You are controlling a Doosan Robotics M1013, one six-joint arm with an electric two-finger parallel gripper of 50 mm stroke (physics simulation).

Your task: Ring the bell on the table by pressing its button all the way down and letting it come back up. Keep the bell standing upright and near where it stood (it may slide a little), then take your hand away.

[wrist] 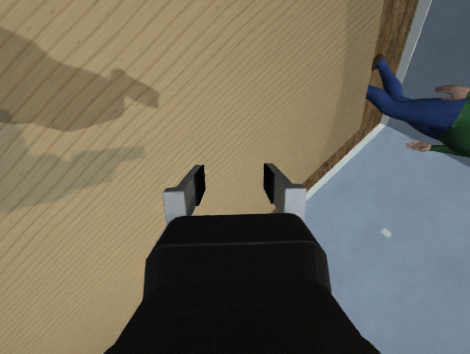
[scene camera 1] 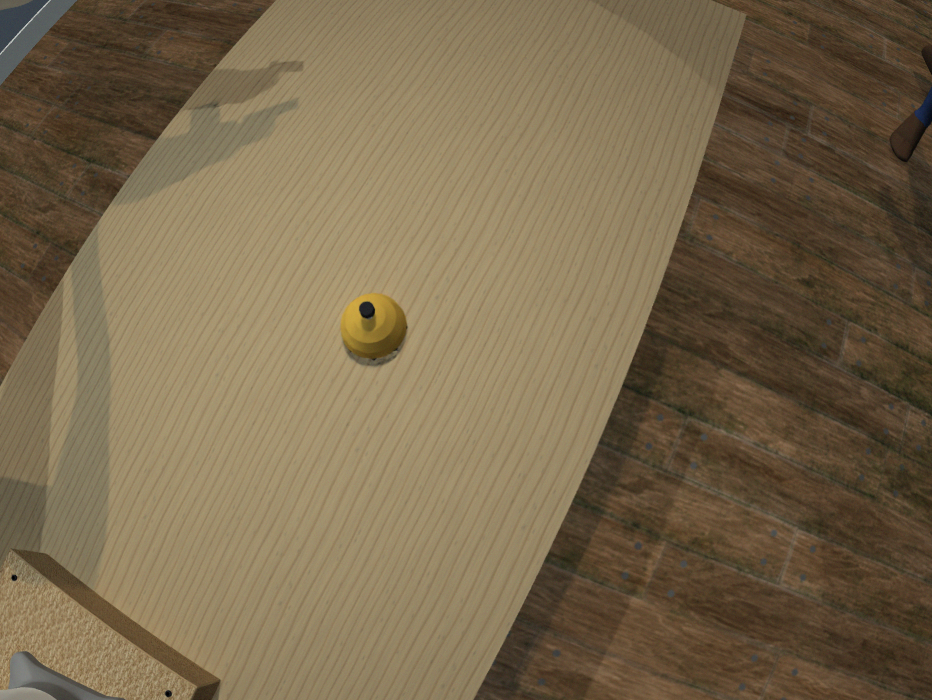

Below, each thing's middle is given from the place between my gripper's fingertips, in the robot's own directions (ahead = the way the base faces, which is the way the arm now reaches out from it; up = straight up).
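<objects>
Position of the yellow domed bell [scene camera 1: 375, 337] relative to my hand: 16 cm below it, 44 cm behind it and 27 cm to the right of it.
</objects>
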